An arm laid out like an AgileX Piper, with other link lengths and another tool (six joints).
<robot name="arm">
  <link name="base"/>
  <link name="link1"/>
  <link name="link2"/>
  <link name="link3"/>
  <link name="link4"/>
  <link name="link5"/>
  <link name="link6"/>
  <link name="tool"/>
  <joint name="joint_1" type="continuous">
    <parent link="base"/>
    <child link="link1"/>
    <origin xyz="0 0 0.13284"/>
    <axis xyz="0 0 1"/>
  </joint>
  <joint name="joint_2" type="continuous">
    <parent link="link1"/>
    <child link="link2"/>
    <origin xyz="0 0 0" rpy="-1.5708 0 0"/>
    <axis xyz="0 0 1"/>
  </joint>
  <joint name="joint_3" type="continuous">
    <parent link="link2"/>
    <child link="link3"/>
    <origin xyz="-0.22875 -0.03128 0"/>
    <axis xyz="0 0 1"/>
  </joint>
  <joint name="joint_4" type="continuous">
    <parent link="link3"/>
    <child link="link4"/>
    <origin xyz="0.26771 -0.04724 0" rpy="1.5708 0 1.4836"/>
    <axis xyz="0 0 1"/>
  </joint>
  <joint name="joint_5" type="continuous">
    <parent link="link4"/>
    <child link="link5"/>
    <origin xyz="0 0 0" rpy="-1.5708 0 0"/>
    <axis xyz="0 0 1"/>
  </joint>
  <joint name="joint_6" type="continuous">
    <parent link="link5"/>
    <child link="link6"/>
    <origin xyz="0 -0.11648 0" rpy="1.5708 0 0"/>
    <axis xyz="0 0 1"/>
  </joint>
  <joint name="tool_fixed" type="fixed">
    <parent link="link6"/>
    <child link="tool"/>
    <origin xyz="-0.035 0.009 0.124" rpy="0.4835 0 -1.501"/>
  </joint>
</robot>
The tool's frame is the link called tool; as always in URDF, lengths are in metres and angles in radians. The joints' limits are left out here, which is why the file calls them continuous.
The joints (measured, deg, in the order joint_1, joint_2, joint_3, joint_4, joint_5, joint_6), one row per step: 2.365 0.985 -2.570 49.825 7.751 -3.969; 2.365 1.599 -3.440 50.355 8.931 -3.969; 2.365 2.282 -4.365 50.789 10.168 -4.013; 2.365 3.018 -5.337 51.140 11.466 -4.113; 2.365 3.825 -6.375 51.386 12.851 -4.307; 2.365 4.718 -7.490 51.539 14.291 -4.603; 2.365 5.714 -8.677 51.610 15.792 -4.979; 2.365 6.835 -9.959 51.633 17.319 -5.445; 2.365 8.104 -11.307 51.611 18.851 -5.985; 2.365 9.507 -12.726 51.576 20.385 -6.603
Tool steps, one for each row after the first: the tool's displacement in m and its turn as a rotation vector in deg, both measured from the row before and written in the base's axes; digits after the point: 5 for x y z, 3 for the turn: 0.00017 0.00377 0.00159 0.400 0.518 0.961; 0.00017 0.00405 0.00163 0.249 0.549 1.000; 0.00015 0.00432 0.00167 0.099 0.572 1.044; 0.00012 0.00469 0.00169 -0.112 0.600 1.104; 0.00010 0.00493 0.00181 -0.315 0.608 1.141; 0.00014 0.00517 0.00176 -0.486 0.646 1.185; 0.00020 0.00528 0.00190 -0.626 0.658 1.208; 0.00040 0.00531 0.00170 -0.745 0.711 1.216; 0.00057 0.00533 0.00162 -0.832 0.741 1.229
